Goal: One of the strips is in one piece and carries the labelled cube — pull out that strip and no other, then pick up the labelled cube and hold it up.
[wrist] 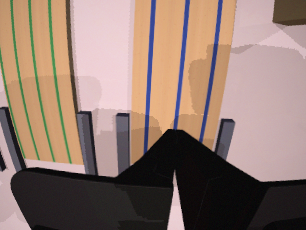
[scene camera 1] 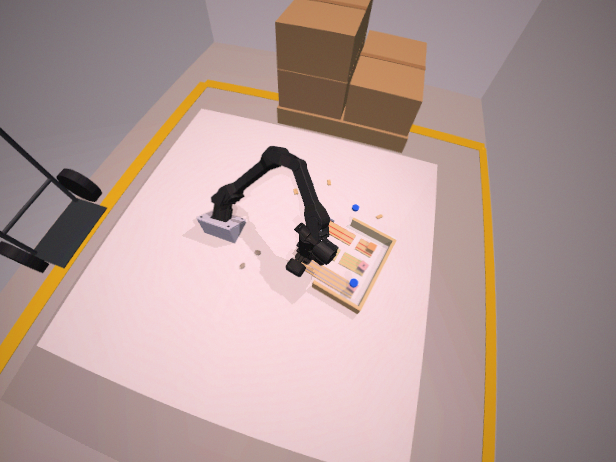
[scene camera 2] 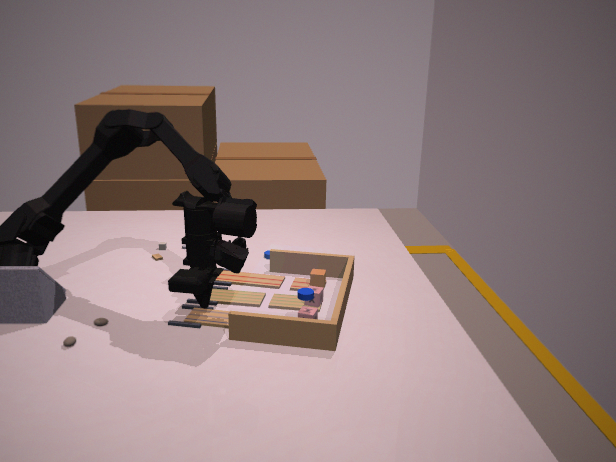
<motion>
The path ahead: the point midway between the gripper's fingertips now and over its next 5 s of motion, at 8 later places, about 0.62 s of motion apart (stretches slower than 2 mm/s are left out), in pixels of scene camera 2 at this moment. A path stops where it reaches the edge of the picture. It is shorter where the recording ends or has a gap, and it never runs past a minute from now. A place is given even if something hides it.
My gripper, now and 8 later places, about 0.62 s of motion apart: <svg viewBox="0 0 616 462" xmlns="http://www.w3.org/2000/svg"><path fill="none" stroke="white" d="M204 307L203 314L204 315L197 314L183 313L170 311L156 310L144 309L131 308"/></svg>
</motion>
